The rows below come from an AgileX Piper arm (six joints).
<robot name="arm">
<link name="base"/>
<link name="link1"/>
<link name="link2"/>
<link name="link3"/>
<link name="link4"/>
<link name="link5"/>
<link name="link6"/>
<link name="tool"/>
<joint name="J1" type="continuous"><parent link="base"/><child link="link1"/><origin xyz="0 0 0.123" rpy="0 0 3.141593"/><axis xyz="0 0 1"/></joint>
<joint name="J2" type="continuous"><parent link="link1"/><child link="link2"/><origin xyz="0 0 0" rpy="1.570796 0 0"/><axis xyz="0 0 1"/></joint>
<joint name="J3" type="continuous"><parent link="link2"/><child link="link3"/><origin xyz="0.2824 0.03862 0" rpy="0 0 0"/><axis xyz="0 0 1"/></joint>
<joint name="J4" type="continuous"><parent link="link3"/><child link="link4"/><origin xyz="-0.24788 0.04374 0" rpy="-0.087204 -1.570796 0"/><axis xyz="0 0 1"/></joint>
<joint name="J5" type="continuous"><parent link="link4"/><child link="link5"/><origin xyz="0 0 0" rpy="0 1.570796 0"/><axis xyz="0 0 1"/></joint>
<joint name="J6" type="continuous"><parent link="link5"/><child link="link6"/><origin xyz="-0.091 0 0" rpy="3.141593 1.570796 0"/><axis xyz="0 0 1"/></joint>
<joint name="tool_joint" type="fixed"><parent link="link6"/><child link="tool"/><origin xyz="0 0 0" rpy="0 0 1.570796"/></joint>
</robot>
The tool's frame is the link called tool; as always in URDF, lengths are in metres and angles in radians. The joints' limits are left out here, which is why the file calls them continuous.
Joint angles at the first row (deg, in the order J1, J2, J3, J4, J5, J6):
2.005, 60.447, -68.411, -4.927, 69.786, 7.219
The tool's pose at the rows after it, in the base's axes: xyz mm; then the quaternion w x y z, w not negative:
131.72 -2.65 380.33 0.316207 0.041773 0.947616 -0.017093
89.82 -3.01 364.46 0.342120 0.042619 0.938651 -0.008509
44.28 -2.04 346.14 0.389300 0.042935 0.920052 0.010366
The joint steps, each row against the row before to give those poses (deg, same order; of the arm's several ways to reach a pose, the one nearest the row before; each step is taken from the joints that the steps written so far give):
-0.003, -11.631, 8.136, 0.059, 0.057, -0.004
-0.003, -10.370, 7.104, 0.747, 0.057, -0.002
0.003, -12.605, 6.590, 1.717, 0.057, 0.003

